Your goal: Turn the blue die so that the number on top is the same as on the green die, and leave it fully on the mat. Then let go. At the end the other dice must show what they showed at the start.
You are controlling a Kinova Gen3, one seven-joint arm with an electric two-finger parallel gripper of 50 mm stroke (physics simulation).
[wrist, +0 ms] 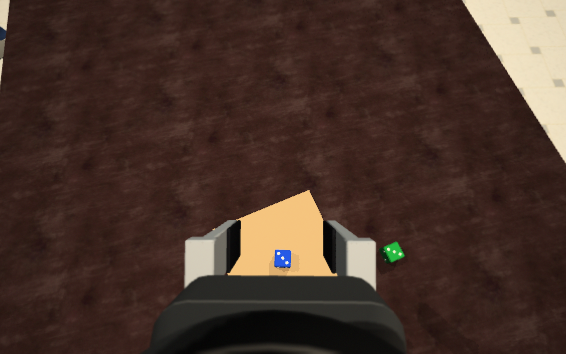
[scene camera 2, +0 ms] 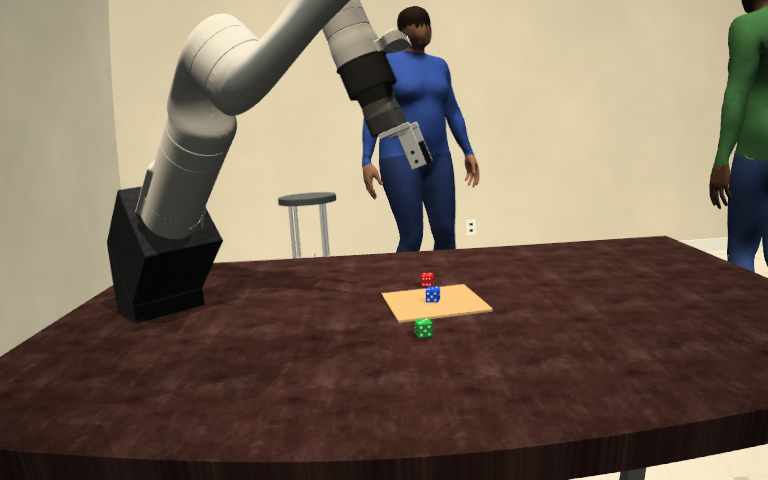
Observation:
In view: my gripper (scene camera 2: 422, 165) and a tan mat (scene camera 2: 407, 306).
The tan mat is seen too in the wrist view (wrist: 295, 224). My gripper is seen too in the wrist view (wrist: 281, 238).

